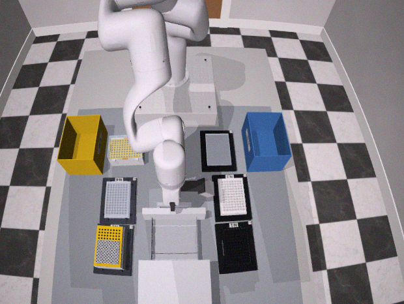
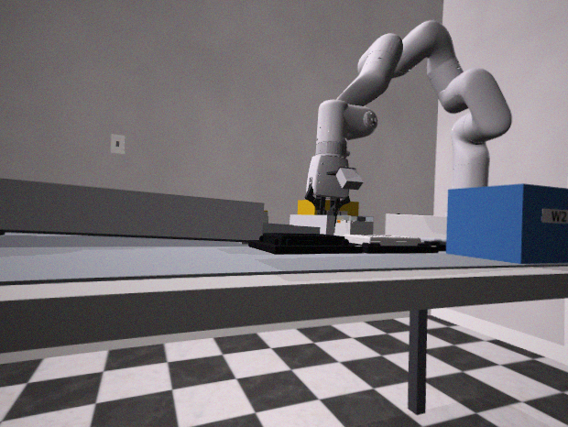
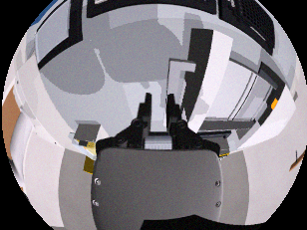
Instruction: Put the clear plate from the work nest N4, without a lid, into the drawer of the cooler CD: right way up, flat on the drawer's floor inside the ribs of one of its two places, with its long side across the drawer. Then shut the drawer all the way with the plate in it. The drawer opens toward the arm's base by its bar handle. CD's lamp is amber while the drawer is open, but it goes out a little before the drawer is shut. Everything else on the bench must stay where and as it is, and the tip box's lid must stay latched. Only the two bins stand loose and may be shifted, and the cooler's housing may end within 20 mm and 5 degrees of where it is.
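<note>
Now: hand 2 cm short of the clear plate, 19 cm to the left of it and 4 cm above it. From my hand the other things lie so: cooler drawer: 16 cm ahead, 2 cm to the left, 3 cm below; then white plate: 4 cm behind, 19 cm to the left, 4 cm below; then dark nest N4: 2 cm ahead, 19 cm to the right, 5 cm below.
</note>
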